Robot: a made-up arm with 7 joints. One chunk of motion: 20 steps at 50 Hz.
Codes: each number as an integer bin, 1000 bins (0 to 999) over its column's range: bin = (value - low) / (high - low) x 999, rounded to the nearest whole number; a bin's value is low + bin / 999 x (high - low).
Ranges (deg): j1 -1..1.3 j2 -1..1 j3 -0.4..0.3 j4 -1.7..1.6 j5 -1.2..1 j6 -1.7..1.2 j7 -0.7..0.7
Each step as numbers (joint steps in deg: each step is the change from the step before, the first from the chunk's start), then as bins.
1 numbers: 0.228 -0.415 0.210 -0.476 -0.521 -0.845 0.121
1 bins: 533 292 871 371 308 295 586
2 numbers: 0.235 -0.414 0.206 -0.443 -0.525 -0.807 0.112
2 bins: 536 293 865 381 307 308 579
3 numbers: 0.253 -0.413 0.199 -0.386 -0.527 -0.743 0.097
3 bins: 544 293 855 398 306 330 569
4 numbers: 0.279 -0.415 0.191 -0.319 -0.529 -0.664 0.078
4 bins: 556 292 843 418 305 357 555
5 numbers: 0.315 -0.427 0.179 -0.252 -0.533 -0.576 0.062
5 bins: 571 286 826 438 303 387 544
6 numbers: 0.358 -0.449 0.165 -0.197 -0.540 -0.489 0.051
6 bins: 590 275 806 455 300 417 536
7 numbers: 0.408 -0.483 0.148 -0.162 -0.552 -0.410 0.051
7 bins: 612 258 782 466 294 444 536
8 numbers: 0.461 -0.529 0.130 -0.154 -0.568 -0.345 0.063
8 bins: 635 235 756 468 287 467 544
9 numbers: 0.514 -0.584 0.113 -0.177 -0.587 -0.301 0.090
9 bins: 658 208 732 461 278 482 564
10 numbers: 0.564 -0.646 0.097 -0.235 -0.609 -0.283 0.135
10 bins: 679 177 709 443 268 488 596
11 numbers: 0.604 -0.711 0.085 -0.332 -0.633 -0.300 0.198
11 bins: 697 144 692 414 257 482 641
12 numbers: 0.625 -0.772 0.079 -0.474 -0.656 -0.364 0.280
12 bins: 706 114 684 371 247 460 699
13 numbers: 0.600 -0.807 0.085 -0.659 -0.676 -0.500 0.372
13 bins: 695 96 692 315 238 413 765
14 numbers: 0.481 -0.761 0.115 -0.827 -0.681 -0.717 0.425
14 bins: 643 119 735 264 236 339 803
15 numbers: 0.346 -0.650 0.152 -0.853 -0.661 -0.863 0.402
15 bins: 585 175 788 256 245 288 786
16 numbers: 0.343 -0.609 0.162 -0.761 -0.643 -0.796 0.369
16 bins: 583 195 802 284 253 311 763
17 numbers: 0.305 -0.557 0.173 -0.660 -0.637 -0.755 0.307
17 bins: 567 221 818 315 256 326 719
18 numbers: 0.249 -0.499 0.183 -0.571 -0.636 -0.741 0.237
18 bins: 543 250 832 342 256 330 669
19 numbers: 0.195 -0.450 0.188 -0.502 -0.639 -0.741 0.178
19 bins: 519 275 839 363 255 330 627
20 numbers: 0.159 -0.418 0.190 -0.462 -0.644 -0.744 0.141
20 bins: 503 291 842 375 252 329 600
